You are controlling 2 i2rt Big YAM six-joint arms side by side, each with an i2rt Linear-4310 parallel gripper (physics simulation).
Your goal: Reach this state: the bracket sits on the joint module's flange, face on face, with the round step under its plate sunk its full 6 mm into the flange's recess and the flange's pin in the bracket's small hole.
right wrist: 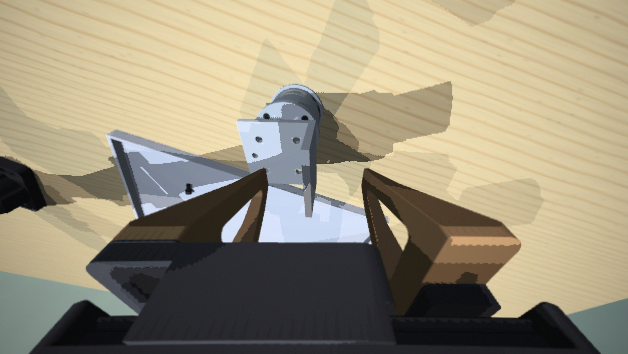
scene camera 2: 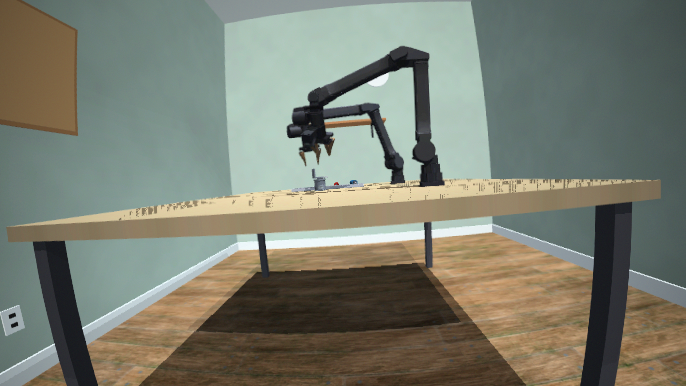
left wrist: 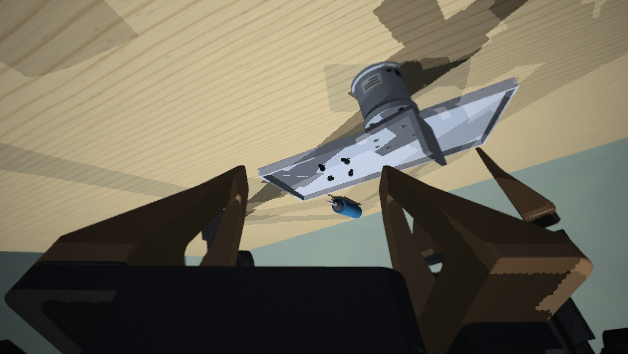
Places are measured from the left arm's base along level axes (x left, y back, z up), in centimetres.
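Pixels of known places: left gripper, fingertip midpoint: [scene camera 2: 323, 154] [left wrist: 313, 177]; right gripper, fingertip midpoint: [right wrist: 314, 176] [scene camera 2: 312, 165] [left wrist: 444, 166]; left arm's base, origin of the base link: [scene camera 2: 431, 185]; right arm's base, origin of the base link: [right wrist: 10, 178] [left wrist: 218, 218].
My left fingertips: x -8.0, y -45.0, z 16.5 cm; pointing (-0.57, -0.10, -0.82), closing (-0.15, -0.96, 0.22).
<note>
Ahead of a thing's pixels: the offset from my left fingertips to its top centre. "spot": to the spot under its first point.
The grey bracket [scene camera 2: 313, 173] [left wrist: 427, 137] [right wrist: 277, 150] lies with its holed plate over the top flange of the upright cylindrical joint module {dx -17.3, dy -8.9, dz -10.1 cm} [scene camera 2: 320, 185] [left wrist: 382, 92] [right wrist: 295, 93]; its side wall points up. Two flange holes show past the plate's edge in the right wrist view. The step, recess and pin are hidden, and I cannot tell whether the plate is fully seated. My right gripper [scene camera 2: 310, 164] [right wrist: 314, 176] is open, above the bracket and apart from it. My left gripper [left wrist: 313, 177] is open and empty, high and off to the side.
A shallow light-grey tray [left wrist: 302, 196] [right wrist: 126, 175] lies beside the module, with several black screws {dx -37.8, dy +0.8, dz -15.0 cm} [left wrist: 321, 167] [right wrist: 189, 189] in it. A blue tool {spot: dx -63.3, dy -0.8, dz -13.5 cm} [scene camera 2: 353, 181] [left wrist: 346, 207] lies beyond the tray. A small red thing {dx -69.9, dy -15.2, dz -13.1 cm} [scene camera 2: 336, 183] lies near it. The two arms' grippers are close together.
</note>
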